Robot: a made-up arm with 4 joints. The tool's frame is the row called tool. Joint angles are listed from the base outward. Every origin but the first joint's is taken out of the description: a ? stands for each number. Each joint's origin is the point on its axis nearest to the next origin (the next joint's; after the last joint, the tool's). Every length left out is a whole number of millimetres.
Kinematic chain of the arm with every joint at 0, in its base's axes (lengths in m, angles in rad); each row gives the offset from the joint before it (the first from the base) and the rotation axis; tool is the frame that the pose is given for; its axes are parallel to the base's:
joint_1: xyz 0 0 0.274 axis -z
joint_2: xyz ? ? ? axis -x
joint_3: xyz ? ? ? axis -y
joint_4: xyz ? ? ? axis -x
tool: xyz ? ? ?
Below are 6 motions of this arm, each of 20 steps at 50 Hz.
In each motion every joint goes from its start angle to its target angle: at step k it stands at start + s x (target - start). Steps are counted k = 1, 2, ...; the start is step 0. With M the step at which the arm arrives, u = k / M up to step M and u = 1 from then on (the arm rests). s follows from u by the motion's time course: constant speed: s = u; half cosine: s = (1 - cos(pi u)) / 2; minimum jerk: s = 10 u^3 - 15 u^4 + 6 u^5.
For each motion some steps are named. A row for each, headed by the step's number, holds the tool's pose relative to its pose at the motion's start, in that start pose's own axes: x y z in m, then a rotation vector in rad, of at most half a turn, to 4 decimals.
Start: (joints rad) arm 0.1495 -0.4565 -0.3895 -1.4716
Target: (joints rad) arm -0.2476 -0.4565 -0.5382 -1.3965
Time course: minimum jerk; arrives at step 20
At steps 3, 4, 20:
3: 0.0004 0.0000 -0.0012 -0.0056 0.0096 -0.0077
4: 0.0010 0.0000 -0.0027 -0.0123 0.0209 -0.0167
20: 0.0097 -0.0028 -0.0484 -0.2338 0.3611 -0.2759

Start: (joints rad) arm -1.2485 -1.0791 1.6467 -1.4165
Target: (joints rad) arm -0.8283 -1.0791 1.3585 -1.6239
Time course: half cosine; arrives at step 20
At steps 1, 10, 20:
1: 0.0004 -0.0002 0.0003 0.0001 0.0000 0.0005
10: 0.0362 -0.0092 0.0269 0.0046 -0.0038 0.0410
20: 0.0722 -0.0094 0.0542 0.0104 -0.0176 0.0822

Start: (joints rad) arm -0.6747 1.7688 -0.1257 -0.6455
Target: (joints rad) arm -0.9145 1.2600 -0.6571 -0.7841
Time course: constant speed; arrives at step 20
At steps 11, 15, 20:
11: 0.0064 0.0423 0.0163 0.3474 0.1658 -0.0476
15: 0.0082 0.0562 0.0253 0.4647 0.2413 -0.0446
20: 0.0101 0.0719 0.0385 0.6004 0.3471 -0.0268

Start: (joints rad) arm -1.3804 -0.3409 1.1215 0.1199
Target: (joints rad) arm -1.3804 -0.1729 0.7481 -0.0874
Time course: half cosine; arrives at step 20
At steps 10, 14, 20:
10: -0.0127 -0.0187 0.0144 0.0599 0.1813 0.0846
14: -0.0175 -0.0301 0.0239 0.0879 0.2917 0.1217
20: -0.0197 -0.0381 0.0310 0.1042 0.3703 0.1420

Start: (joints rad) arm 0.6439 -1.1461 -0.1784 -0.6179
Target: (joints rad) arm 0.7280 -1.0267 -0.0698 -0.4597
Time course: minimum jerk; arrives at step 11
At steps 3, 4, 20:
3: 0.0012 -0.0012 0.0011 -0.0348 -0.0236 0.0078
4: 0.0024 -0.0025 0.0022 -0.0693 -0.0471 0.0150
20: 0.0098 -0.0107 0.0097 -0.2714 -0.1850 0.0479

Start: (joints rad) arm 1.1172 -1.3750 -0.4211 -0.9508
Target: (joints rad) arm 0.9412 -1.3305 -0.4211 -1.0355
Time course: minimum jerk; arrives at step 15
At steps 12, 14, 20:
12: -0.0026 -0.0186 -0.0073 0.0269 0.1017 -0.1270
14: -0.0028 -0.0197 -0.0077 0.0283 0.1075 -0.1345
20: -0.0028 -0.0197 -0.0077 0.0284 0.1077 -0.1349

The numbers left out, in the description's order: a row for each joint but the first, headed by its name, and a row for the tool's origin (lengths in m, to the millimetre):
joint_2: 0.186 -0.041 0
joint_3: 0 -0.038 -0.092
joint_4: -0.055 0 -0.092
tool: 0 0.049 0.021

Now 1 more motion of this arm.
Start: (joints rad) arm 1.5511 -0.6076 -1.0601 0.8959
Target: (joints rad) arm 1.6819 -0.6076 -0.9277 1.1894
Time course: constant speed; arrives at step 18
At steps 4, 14, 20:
4: 0.0031 0.0008 -0.0046 -0.0446 -0.0180 -0.0440
14: 0.0121 0.0017 -0.0157 -0.1570 -0.0479 -0.1602
20: 0.0160 0.0014 -0.0201 -0.2022 -0.0537 -0.2086

